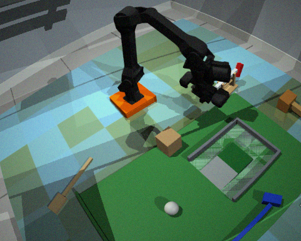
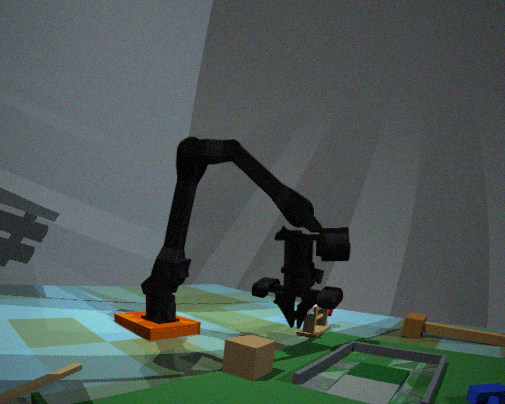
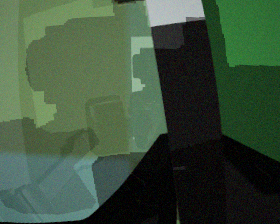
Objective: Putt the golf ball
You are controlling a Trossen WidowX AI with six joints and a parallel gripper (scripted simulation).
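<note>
The wooden stand is 13 cm to the left of my gripper tip and 1 cm behind it. From my gripper tip the other things lie so: white golf ball (38 cm to the right, 21 cm ahead, 2 cm below); then green mat (24 cm to the right, 23 cm ahead, 4 cm below); then blue putter (42 cm ahead, 26 cm to the right, 2 cm below).
</note>
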